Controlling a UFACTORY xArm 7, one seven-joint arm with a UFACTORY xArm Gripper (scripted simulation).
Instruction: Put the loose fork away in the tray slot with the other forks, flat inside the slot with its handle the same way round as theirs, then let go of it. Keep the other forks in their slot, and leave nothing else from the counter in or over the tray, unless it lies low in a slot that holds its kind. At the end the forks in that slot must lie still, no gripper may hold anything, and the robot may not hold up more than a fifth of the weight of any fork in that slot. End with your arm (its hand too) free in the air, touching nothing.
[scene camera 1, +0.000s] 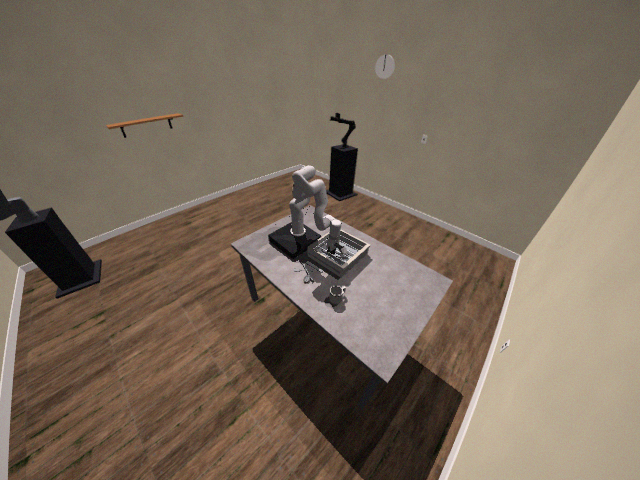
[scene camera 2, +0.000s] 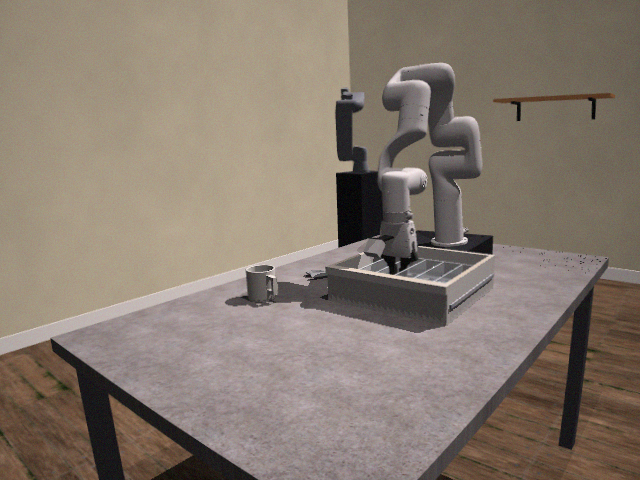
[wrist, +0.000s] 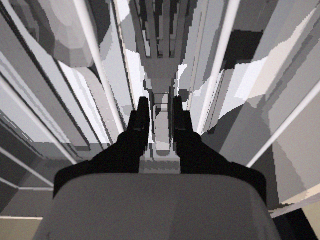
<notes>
I see my gripper (scene camera 2: 398, 279) and a pale mug (scene camera 2: 261, 281).
My gripper shows as well in the wrist view (wrist: 160, 108). The wrist view does not show the pale mug: it is out of frame.
</notes>
